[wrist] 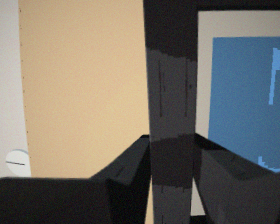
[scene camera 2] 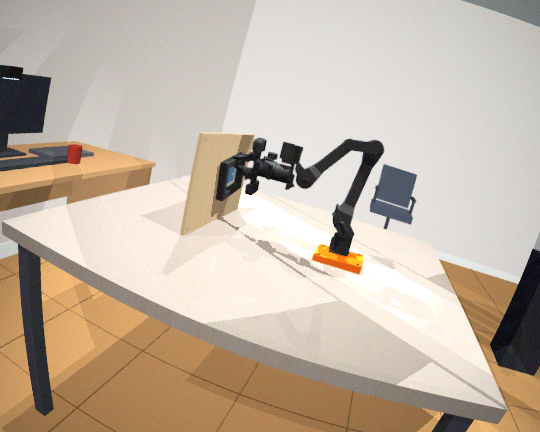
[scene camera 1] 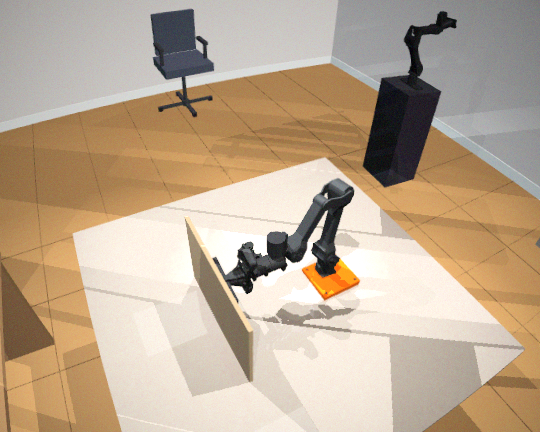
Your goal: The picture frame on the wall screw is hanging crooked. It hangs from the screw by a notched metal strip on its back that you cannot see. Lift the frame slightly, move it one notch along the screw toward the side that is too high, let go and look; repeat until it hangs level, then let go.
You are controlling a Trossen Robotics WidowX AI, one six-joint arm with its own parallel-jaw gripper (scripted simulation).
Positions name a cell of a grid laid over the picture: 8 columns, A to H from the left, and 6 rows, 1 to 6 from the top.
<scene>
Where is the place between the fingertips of my gripper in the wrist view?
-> At E4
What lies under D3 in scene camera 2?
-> A picture frame.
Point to a wall board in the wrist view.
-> C3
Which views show my gripper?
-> The wrist view, scene camera 2 and scene camera 1: all of them.
</scene>
